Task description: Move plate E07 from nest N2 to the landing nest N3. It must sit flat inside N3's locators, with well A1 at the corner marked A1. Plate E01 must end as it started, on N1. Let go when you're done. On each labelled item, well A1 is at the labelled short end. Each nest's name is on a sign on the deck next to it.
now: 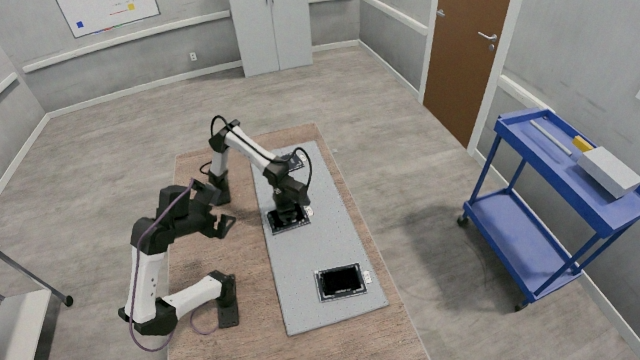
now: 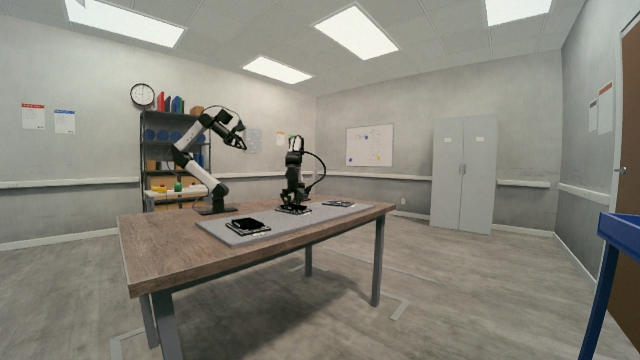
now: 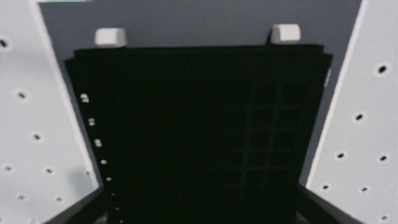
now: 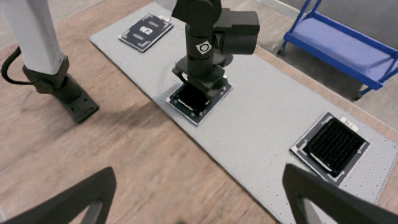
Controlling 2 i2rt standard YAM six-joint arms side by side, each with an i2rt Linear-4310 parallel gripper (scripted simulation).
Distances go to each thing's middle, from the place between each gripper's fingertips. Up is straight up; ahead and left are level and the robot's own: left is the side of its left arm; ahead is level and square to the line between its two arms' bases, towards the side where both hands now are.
Scene:
The nest N3 (image 3: 63, 34) lies 2 cm below my left hand.
The nest N3 is 33 cm below my right hand (image 1: 223, 213), 19 cm to the left of it and 18 cm ahead of it.

